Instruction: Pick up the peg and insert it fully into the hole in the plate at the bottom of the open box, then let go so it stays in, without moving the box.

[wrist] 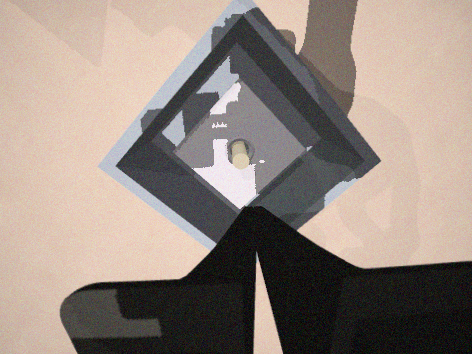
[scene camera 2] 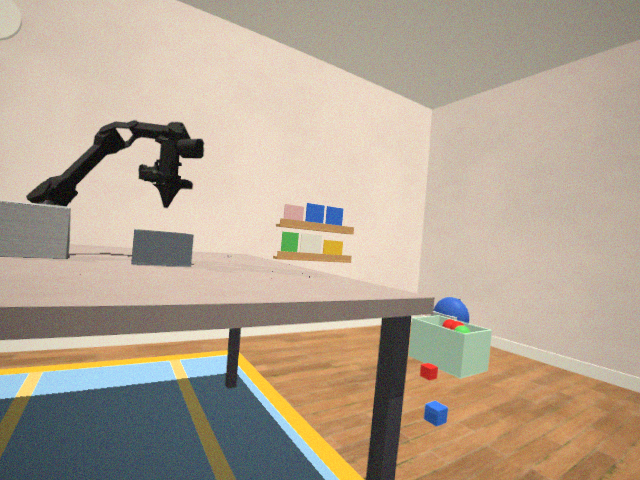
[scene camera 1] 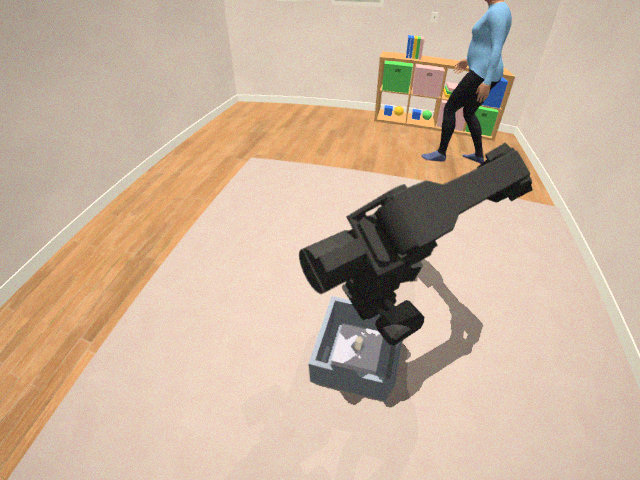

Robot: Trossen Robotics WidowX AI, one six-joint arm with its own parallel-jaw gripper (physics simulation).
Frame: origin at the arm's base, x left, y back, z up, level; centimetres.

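Seen in the pictures: gripper, fingertip midpoint: [wrist: 253, 215] [scene camera 2: 165, 208] [scene camera 1: 364, 317]; arm's base, origin of the base link: [scene camera 2: 42, 221].
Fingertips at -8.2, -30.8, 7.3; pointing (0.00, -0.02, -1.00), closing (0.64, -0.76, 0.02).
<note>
Offsets run from my fingertips to a thing's middle, as dx, dy, dz.
The pale yellow peg @[+0.0, +0.1, -12.4] [scene camera 1: 358, 342] [wrist: 240, 156] stands in the hole of the light plate @[+0.1, +0.2, -13.7] [scene camera 1: 369, 356] [wrist: 280, 145], with its upper part above the plate. How deep it sits cannot be told. The plate lies at the bottom of the open grey-blue box @[+0.1, +0.2, -12.3] [scene camera 1: 351, 383] [scene camera 2: 162, 248] [wrist: 167, 212]. My gripper [scene camera 2: 165, 205] [wrist: 253, 215] is shut and empty, pointing down above the box, with its tips clear of the peg. In the wrist view the fingers cover the box's near corner. In scene camera 2's view the box wall hides the peg and plate.
The box stands on the table [scene camera 1: 206, 335] [scene camera 2: 232, 315]. The arm's grey base block [scene camera 2: 33, 229] is at the left in scene camera 2's view. A person [scene camera 1: 488, 46] stands beyond the table near a shelf unit [scene camera 1: 381, 55]. A green toy bin [scene camera 2: 439, 346] stands on the floor.
</note>
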